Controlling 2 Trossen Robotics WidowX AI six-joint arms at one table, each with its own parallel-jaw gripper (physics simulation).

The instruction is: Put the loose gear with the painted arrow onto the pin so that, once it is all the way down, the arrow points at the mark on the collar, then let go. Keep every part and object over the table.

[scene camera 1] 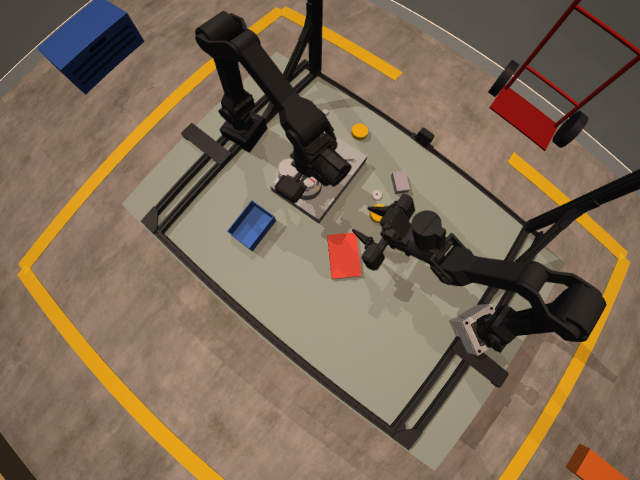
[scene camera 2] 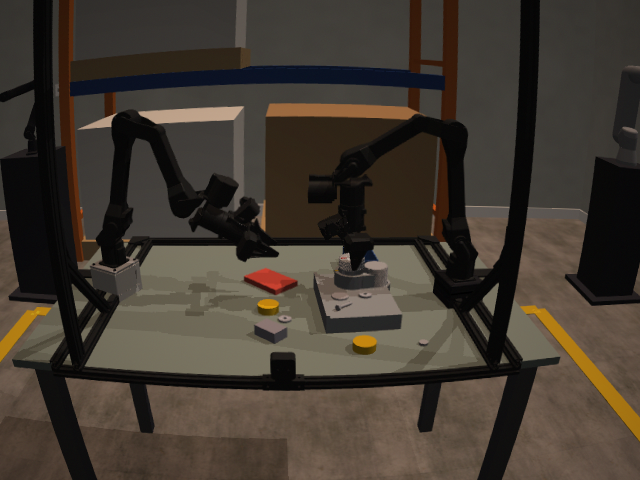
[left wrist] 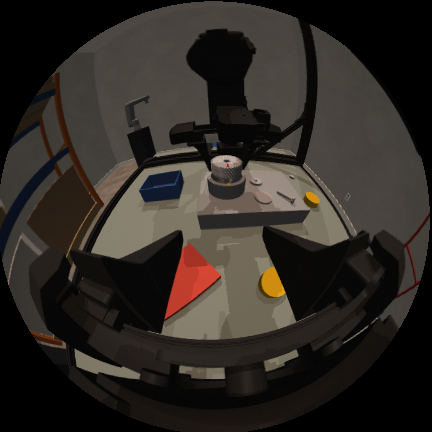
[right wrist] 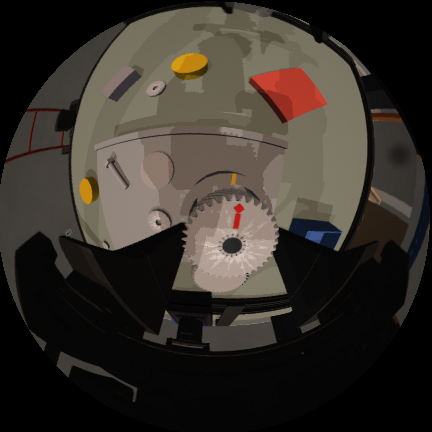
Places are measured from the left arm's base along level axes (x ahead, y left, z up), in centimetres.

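Pixels of known places: left gripper, fingertip midpoint: (scene camera 1: pixel 360 219) (scene camera 2: pixel 277 249) (left wrist: pixel 223 233); right gripper, fingertip midpoint: (scene camera 1: pixel 306 179) (scene camera 2: pixel 351 265) (left wrist: pixel 226 169) (right wrist: pixel 228 229); left arm's base, link origin: (scene camera 1: pixel 485 329) (scene camera 2: pixel 114 262); right arm's base, link origin: (scene camera 1: pixel 241 123) (scene camera 2: pixel 460 276) (left wrist: pixel 230 143) (right wrist: pixel 190 319).
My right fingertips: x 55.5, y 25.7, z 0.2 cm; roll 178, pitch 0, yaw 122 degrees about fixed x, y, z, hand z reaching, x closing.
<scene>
For each thing: its top centre in the pictures, then the offset to it from my right fingertips. "spot": a spot on its surface instead.
- pale toothed gear, top centre: (right wrist: pixel 232 247) (left wrist: pixel 226 159) (scene camera 2: pixel 351 256) (scene camera 1: pixel 306 176) dx +0.1, dy +0.0, dz +2.1 cm
- grey collar, top centre: (right wrist: pixel 227 220) (left wrist: pixel 226 174) (scene camera 2: pixel 350 270) (scene camera 1: pixel 307 181) dx -0.1, dy +0.0, dz -1.4 cm
- red arrow, top centre: (right wrist: pixel 236 221) dx -1.4, dy -0.8, dz +1.9 cm
- orange mark, surface spot: (right wrist: pixel 234 179) spot: dx -3.1, dy -1.7, dz -1.2 cm
- grey base, top centre: (right wrist: pixel 159 225) (left wrist: pixel 252 172) (scene camera 2: pixel 359 279) (scene camera 1: pixel 317 163) dx +3.7, dy -4.8, dz -1.2 cm
- pale cylinder, top centre: (right wrist: pixel 219 277) (scene camera 2: pixel 375 265) (scene camera 1: pixel 288 167) dx +5.3, dy +3.1, dz -0.3 cm
- bolt, top centre: (right wrist: pixel 110 175) dx +3.3, dy -13.3, dz -3.1 cm
- blue bin, top centre: (right wrist: pixel 318 250) (scene camera 1: pixel 250 223) (scene camera 2: pixel 360 253) (left wrist: pixel 159 178) dx -3.8, dy +18.4, dz -4.1 cm
- red block, top centre: (left wrist: pixel 175 280) (right wrist: pixel 295 88) (scene camera 2: pixel 270 278) (scene camera 1: pixel 344 255) dx -21.4, dy -1.4, dz -7.1 cm
- grey block, top centre: (scene camera 2: pixel 270 326) (right wrist: pixel 115 79) (scene camera 1: pixel 401 180) dx -8.7, dy -26.0, dz -6.1 cm
The pale toothed gear (scene camera 1: pixel 310 181) (scene camera 2: pixel 345 261) (left wrist: pixel 226 171) (right wrist: pixel 255 230) is between the fingers of my right gripper (left wrist: pixel 226 169) (right wrist: pixel 228 229). It is level over the grey collar (scene camera 2: pixel 351 280) (left wrist: pixel 226 189), its lower edge at the collar's opening and its top well above the rim. The gear hides the pin. In the right wrist view, the red arrow (right wrist: pixel 237 216) points roughly toward the orange mark (right wrist: pixel 234 179) on the collar; its tip lies slightly right of the mark. My left gripper (scene camera 1: pixel 361 220) (scene camera 2: pixel 276 249) (left wrist: pixel 223 233) is open and empty, away from the collar.
The grey base (scene camera 2: pixel 361 322) (left wrist: pixel 250 220) carries the collar, a pale cylinder (scene camera 2: pixel 376 274), discs and a bolt (right wrist: pixel 118 172). A blue bin (scene camera 1: pixel 251 225) (left wrist: pixel 162 186), red block (scene camera 1: pixel 344 256), yellow discs (scene camera 2: pixel 268 306) (scene camera 2: pixel 364 344) and grey block (scene camera 2: pixel 270 331) lie around it.
</scene>
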